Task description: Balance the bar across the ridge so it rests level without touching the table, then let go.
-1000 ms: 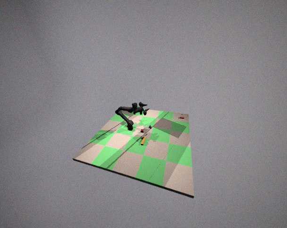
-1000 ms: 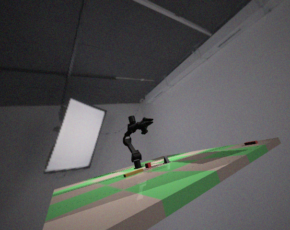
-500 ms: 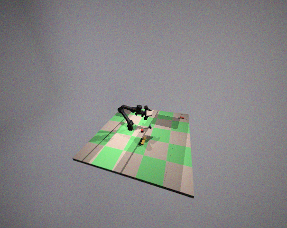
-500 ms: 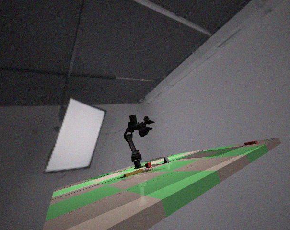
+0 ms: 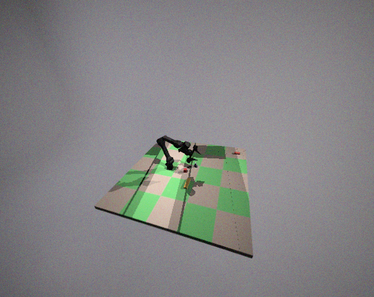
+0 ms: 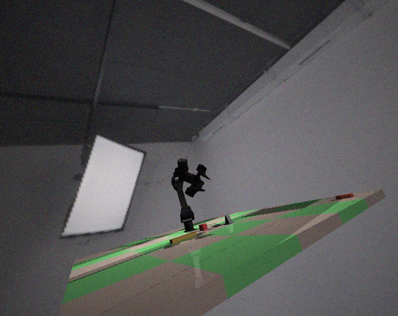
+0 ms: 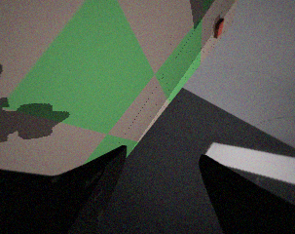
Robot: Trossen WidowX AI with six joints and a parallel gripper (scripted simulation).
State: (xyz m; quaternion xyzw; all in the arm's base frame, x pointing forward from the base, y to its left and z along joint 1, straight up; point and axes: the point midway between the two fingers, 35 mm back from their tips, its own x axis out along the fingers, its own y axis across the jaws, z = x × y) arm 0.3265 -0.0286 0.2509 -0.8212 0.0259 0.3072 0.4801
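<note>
The yellow bar lies 9 cm behind my gripper tip, 16 cm to the right of it and 22 cm below it. The rest, counted from my gripper tip: flat red block 39 cm ahead, 52 cm to the left, 22 cm below; red cube 16 cm behind, 1 cm to the left, 22 cm below.
</note>
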